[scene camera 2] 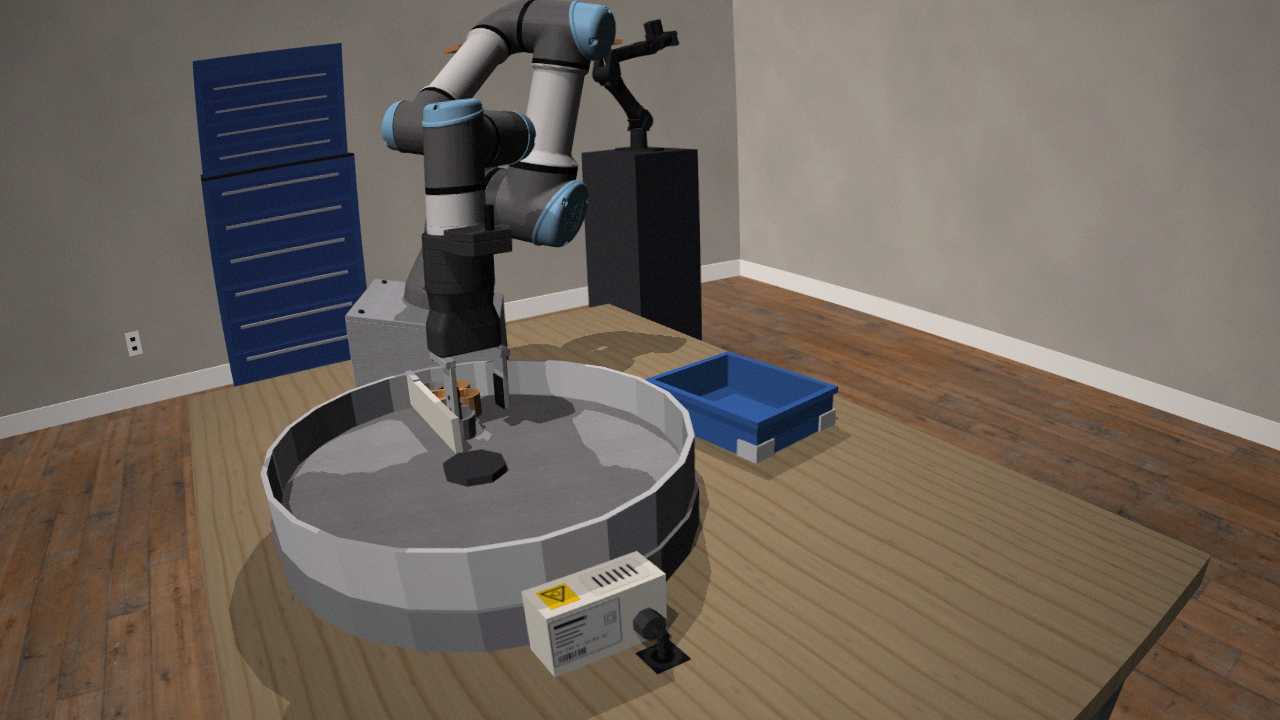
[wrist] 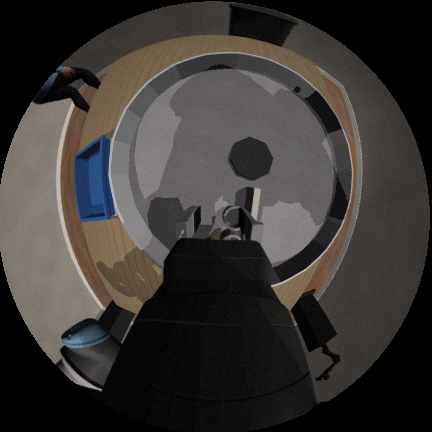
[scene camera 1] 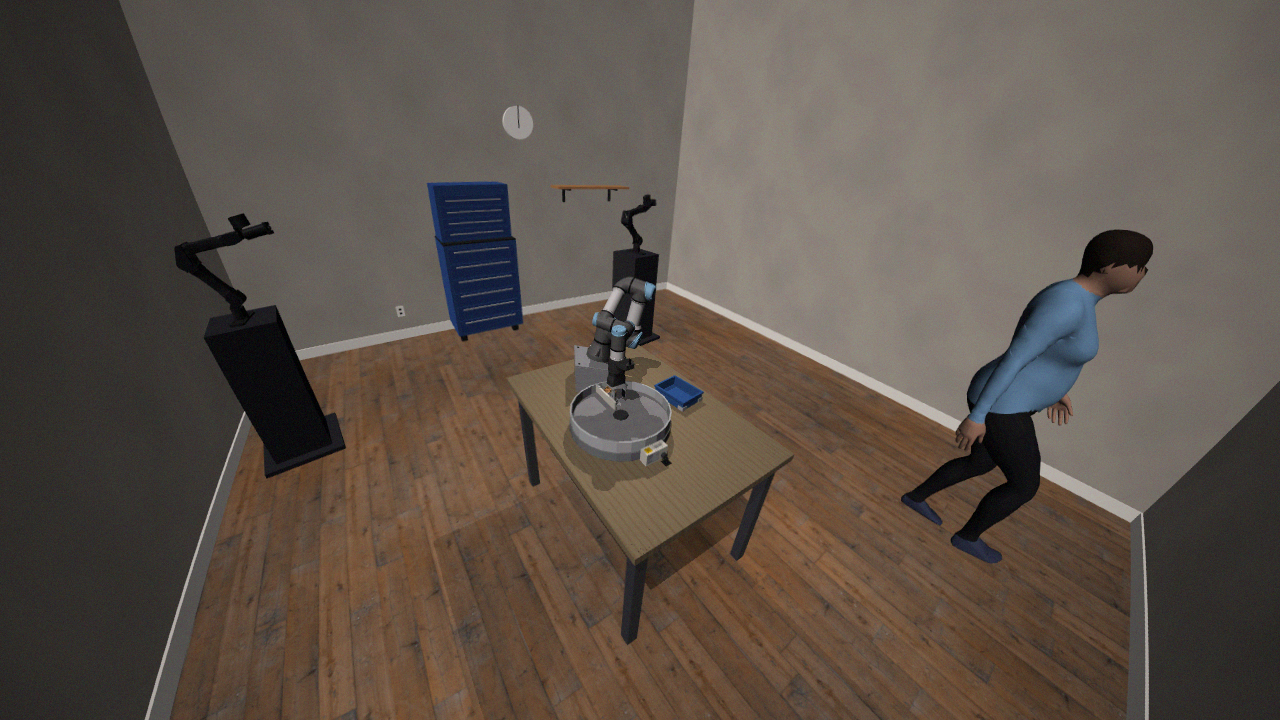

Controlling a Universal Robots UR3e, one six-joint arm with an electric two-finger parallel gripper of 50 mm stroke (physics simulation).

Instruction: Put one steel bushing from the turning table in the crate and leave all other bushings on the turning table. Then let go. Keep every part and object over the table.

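Frame: origin at the arm's base, x right, y ahead, z up, level; metres.
Where they show: gripper, fingertip midpoint: [scene camera 2: 479, 411] [wrist: 219, 214] [scene camera 1: 618, 398]; arm's base, link origin: [scene camera 1: 599, 355].
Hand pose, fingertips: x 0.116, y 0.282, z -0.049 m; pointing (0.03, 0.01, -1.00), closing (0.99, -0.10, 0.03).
Observation:
Things, the pixels of their centre, and the offset from my fingertips. "spot": a spot on its surface instead.
- upright steel bushing, body centre: [scene camera 2: 460, 422] [wrist: 233, 216] dx +0.020, dy -0.008, dz -0.010 m
- grey ring, body centre: [wrist: 230, 240] dx +0.014, dy -0.045, dz -0.012 m
- blue crate, body centre: [scene camera 2: 740, 402] [wrist: 92, 181] [scene camera 1: 678, 392] dx -0.305, dy +0.095, dz -0.053 m
- pale upright divider, surface spot: [scene camera 2: 434, 413] spot: dx +0.041, dy -0.026, dz +0.002 m
- dark hub, body centre: [scene camera 2: 474, 467] [wrist: 251, 157] [scene camera 1: 620, 414] dx +0.052, dy +0.075, dz -0.021 m
- white labelled box, surface spot: [scene camera 2: 595, 617] [scene camera 1: 655, 454] spot: dx +0.101, dy +0.324, dz -0.034 m
My gripper [scene camera 1: 620, 394] [scene camera 2: 479, 404] [wrist: 219, 214] is open and points down inside the turning table [scene camera 1: 617, 445] [scene camera 2: 429, 573] [wrist: 121, 165]. An upright steel bushing [scene camera 2: 467, 420] [wrist: 224, 217] stands between its spread fingers, nearer the finger beside the pale divider. Another grey ring [wrist: 231, 230] shows behind it in the wrist view, partly hidden by the gripper body. Copper-coloured bushings [scene camera 2: 470, 399] [wrist: 214, 238] stand close behind, partly covered by a finger and the divider. The blue crate [scene camera 1: 684, 404] [scene camera 2: 787, 428] [wrist: 106, 170] stands outside the turning table; no bushing shows in its visible interior.
The pale upright divider [scene camera 2: 434, 413] [wrist: 256, 202] stands close beside the bushings. A dark hub [scene camera 1: 620, 414] [scene camera 2: 474, 467] [wrist: 251, 158] is at the turning table's centre. A high wall rings it. A white labelled box [scene camera 1: 653, 453] [scene camera 2: 595, 617] stands outside the wall. A person [scene camera 1: 1042, 358] is beyond the table.

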